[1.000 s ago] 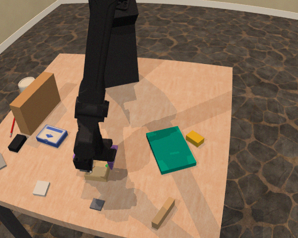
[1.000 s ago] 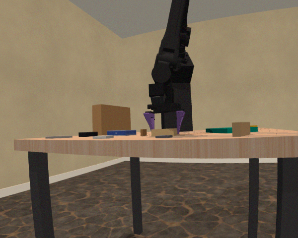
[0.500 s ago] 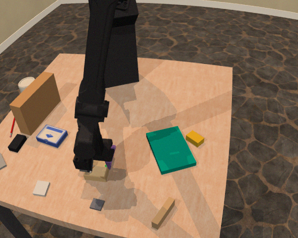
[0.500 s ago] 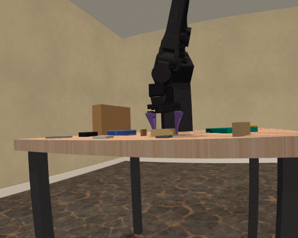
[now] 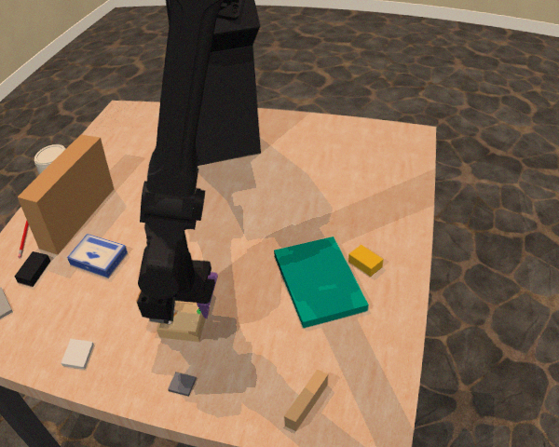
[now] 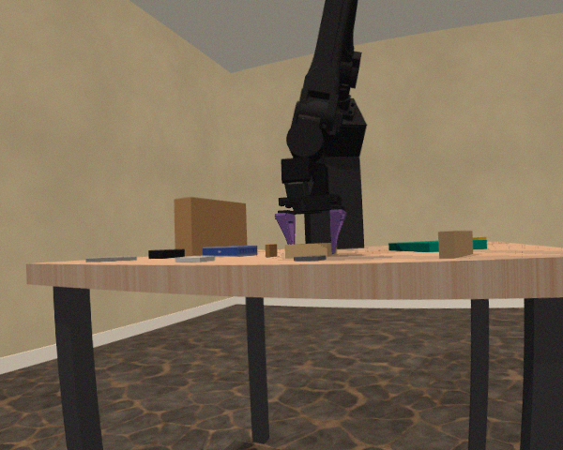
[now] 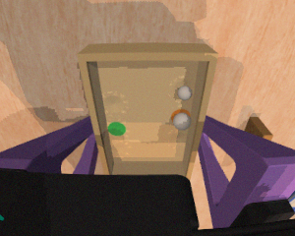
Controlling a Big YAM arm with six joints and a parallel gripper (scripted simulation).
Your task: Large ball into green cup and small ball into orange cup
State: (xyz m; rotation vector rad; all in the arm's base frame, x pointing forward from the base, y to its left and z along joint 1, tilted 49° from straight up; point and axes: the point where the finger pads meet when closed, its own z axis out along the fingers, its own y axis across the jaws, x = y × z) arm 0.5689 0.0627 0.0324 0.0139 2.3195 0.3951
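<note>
My gripper is now 13 cm short of the grey tile, 5 cm to the right of it and 1 cm above it. Also, from my hand: green book 13 cm behind, 20 cm to the left; wooden puzzle 1 cm below; white tile 14 cm ahead, 15 cm to the right, 1 cm below.
</note>
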